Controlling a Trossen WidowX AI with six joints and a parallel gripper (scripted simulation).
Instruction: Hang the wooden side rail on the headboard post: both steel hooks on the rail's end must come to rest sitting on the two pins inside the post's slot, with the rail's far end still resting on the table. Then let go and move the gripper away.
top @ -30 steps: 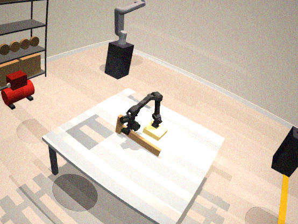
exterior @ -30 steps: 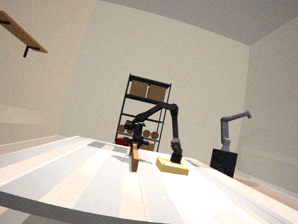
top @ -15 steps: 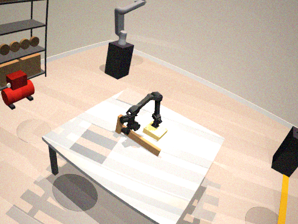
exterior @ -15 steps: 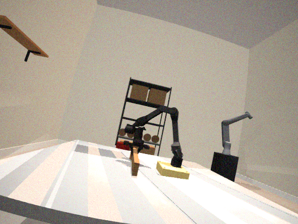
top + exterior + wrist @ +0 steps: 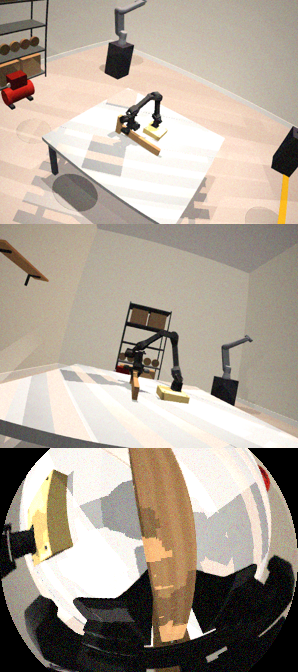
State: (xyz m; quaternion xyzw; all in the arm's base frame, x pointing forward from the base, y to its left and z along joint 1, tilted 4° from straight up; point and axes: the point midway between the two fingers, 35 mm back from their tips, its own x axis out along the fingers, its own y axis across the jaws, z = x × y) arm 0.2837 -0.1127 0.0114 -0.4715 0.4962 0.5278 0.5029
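Right now my gripper tip is 100 mm to the left of the wooden headboard post and 40 mm below it.
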